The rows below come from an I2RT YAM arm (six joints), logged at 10 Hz.
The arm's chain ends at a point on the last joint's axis. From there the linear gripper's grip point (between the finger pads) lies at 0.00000 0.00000 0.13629 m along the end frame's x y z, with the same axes.
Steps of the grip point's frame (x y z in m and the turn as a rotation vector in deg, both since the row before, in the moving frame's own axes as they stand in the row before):
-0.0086, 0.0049, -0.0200, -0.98, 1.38, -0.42
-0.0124, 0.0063, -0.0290, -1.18, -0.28, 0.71
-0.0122, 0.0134, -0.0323, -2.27, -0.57, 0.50
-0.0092, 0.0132, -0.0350, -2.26, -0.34, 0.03
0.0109, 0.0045, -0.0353, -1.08, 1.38, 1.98
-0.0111, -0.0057, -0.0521, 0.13, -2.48, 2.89
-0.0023, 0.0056, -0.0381, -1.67, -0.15, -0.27
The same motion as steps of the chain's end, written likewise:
-0.0119, 0.0026, -0.0199, -0.98, 1.38, -0.42
-0.0117, 0.0035, -0.0290, -1.18, -0.28, 0.71
-0.0108, 0.0080, -0.0322, -2.27, -0.57, 0.50
-0.0084, 0.0078, -0.0349, -2.26, -0.34, 0.03
0.0077, 0.0019, -0.0352, -1.08, 1.38, 1.98
-0.0052, -0.0052, -0.0520, 0.13, -2.48, 2.89
-0.0020, 0.0016, -0.0380, -1.67, -0.15, -0.27

